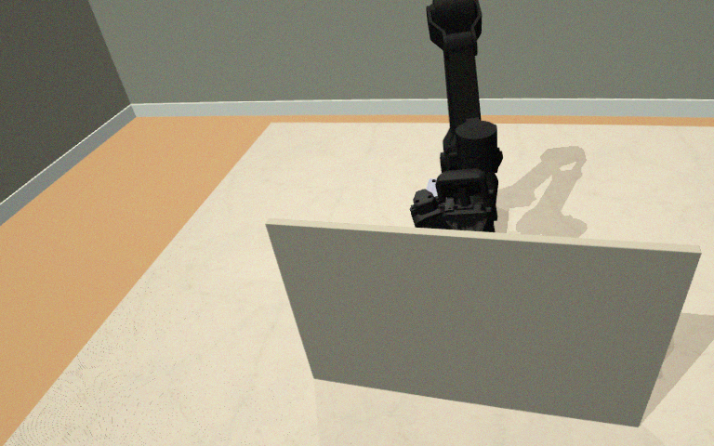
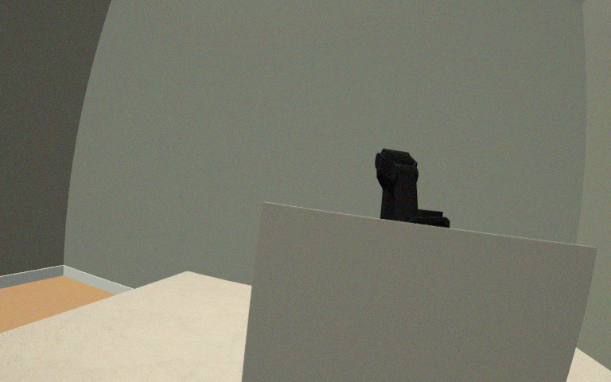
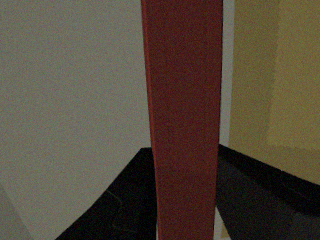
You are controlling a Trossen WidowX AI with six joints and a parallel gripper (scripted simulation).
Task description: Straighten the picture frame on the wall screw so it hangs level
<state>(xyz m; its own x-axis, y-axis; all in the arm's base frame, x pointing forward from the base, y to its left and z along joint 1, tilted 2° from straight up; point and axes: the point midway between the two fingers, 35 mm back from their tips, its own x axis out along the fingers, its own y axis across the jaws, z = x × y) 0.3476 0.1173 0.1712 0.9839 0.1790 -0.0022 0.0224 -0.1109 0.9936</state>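
The picture frame lies 50 mm below my gripper tip and 10 mm to the left of it. The rest, counted from my gripper tip: wall board: 70 mm below, 10 mm ahead.
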